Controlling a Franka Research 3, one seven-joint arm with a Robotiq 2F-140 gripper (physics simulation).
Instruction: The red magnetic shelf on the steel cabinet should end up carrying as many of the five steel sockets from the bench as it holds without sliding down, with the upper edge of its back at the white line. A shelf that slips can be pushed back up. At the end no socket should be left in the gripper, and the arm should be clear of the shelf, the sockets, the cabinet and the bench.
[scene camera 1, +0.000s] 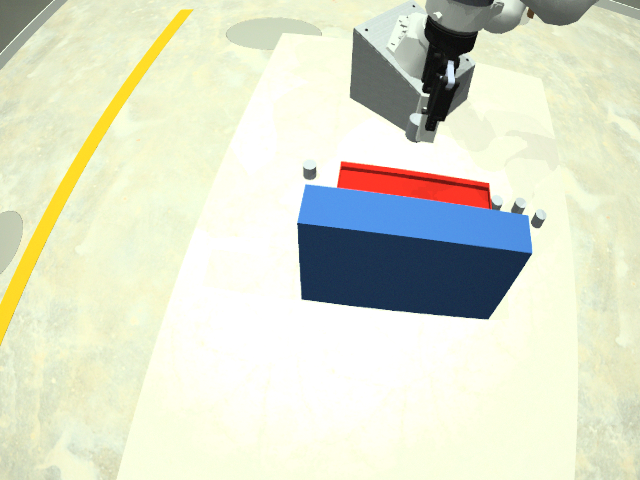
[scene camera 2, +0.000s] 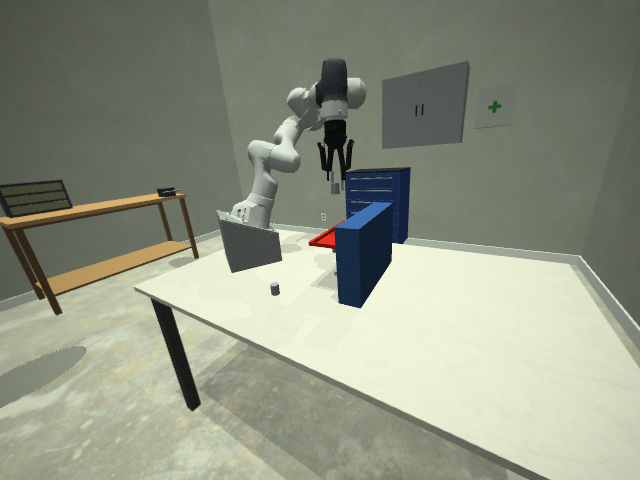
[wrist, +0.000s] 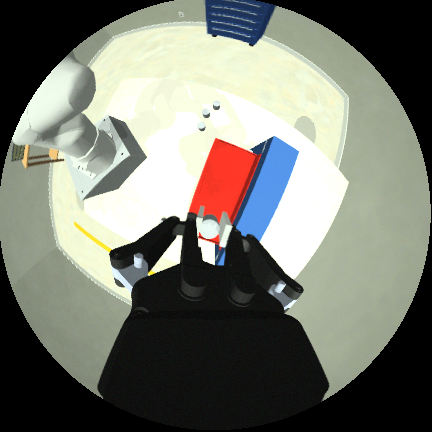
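Observation:
My gripper (scene camera 1: 424, 130) (scene camera 2: 336, 180) (wrist: 211, 216) is shut on a steel socket (scene camera 1: 413, 128) (scene camera 2: 334, 188) (wrist: 209, 228), held upright in the air; in the wrist view they overlap the near end of the red shelf (scene camera 1: 413, 187) (scene camera 2: 324, 239) (wrist: 222, 180). The shelf sticks out level from the blue steel cabinet (scene camera 1: 403, 263) (scene camera 2: 364, 258) (wrist: 270, 185). No socket shows on its visible part. One socket (scene camera 1: 309, 169) (scene camera 2: 275, 288) stands on the bench beyond one shelf end. Three sockets (scene camera 1: 496, 202) (scene camera 1: 518, 205) (scene camera 1: 538, 219) (wrist: 216, 105) (wrist: 206, 113) (wrist: 201, 126) stand beyond the other. The white line is hidden.
The arm's grey base block (scene camera 1: 382, 77) (scene camera 2: 251, 248) (wrist: 125, 160) stands on the bench (scene camera 1: 336, 387) (scene camera 2: 465, 335), facing the shelf side of the cabinet. A wooden side table (scene camera 2: 118, 203) and a blue drawer unit (scene camera 2: 377, 180) (wrist: 235, 20) stand away from the bench.

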